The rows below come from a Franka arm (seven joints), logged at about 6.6 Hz.
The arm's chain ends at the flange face. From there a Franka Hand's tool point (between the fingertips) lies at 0.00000 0.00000 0.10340 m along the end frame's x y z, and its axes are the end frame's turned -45 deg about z.
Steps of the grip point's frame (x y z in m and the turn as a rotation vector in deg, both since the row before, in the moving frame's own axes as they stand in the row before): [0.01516 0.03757 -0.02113 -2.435 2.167 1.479]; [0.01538 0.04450 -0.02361 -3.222 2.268 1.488]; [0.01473 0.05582 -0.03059 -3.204 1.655 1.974]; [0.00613 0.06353 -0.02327 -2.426 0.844 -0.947]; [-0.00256 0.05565 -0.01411 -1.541 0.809 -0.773]
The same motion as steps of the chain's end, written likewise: [0.03142 0.01543 -0.02096 -0.190 3.254 1.479]; [0.03536 0.01928 -0.02337 -0.675 3.882 1.488]; [0.04373 0.02697 -0.03039 -1.095 3.436 1.974]; [0.04507 0.03860 -0.02317 -1.119 2.312 -0.947]; [0.03454 0.04025 -0.01406 -0.518 1.662 -0.773]
